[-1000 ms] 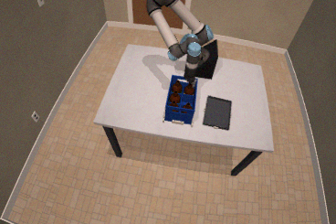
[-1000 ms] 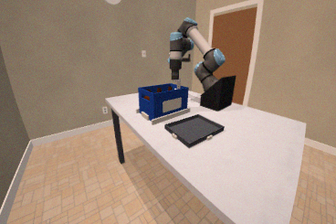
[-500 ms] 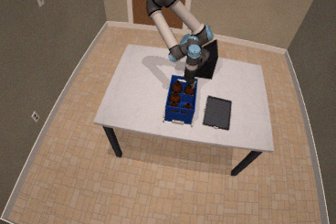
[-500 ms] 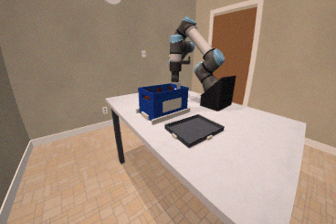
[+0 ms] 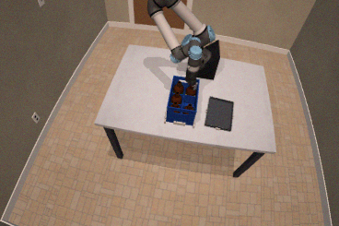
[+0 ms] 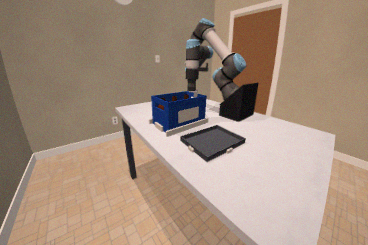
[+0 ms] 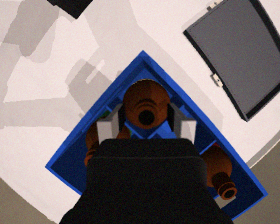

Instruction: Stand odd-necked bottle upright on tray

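Now: hand 9 cm short of the blue crate, 8 cm above it and 5 cm to the left of it. From my hand the other things lie so: dark tray (23 cm to the left, 15 cm below, 10 cm ahead); bottle (17 cm ahead, 10 cm to the right, 7 cm below).
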